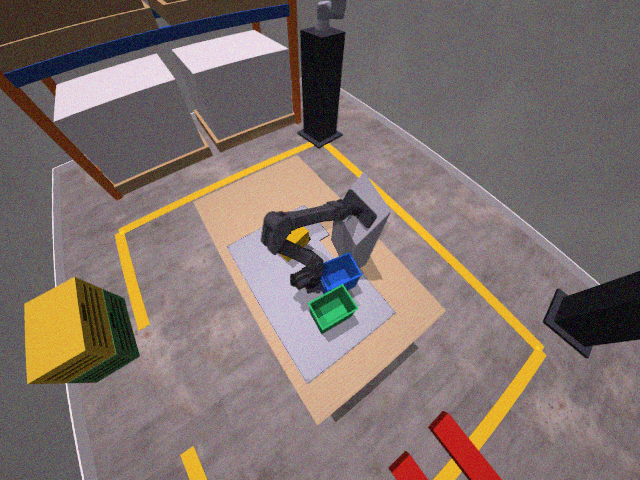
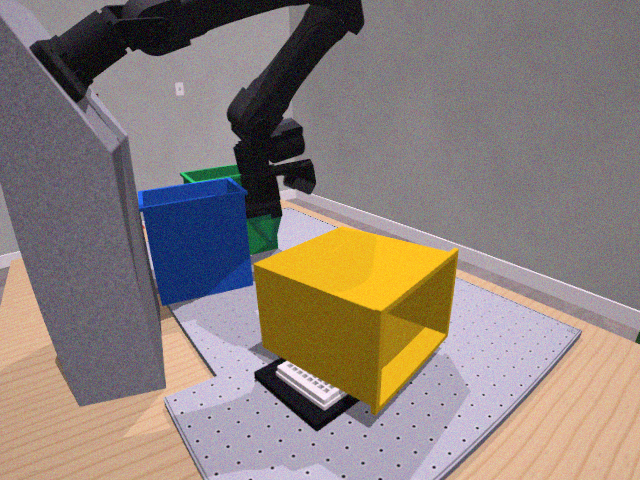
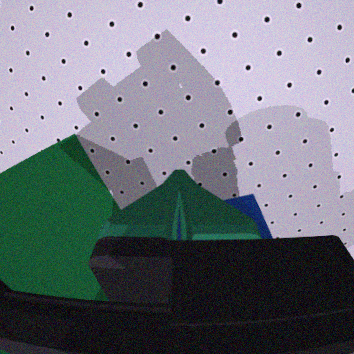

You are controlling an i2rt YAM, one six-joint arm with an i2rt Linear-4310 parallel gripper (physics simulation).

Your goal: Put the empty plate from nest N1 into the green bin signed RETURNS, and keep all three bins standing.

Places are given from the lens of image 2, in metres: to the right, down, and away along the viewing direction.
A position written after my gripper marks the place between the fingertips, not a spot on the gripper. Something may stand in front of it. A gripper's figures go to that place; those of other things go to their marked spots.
my gripper [image 2: 271,244]: -0.10, 0.01, 0.76
yellow bin [image 2: 363,312]: 0.04, 0.07, 0.35
blue bin [image 2: 197,233]: -0.20, -0.01, 0.63
green bin [image 2: 231,171]: -0.21, -0.16, 0.88
The marked spots on the blue bin and the yellow bin are 0.38 m apart.
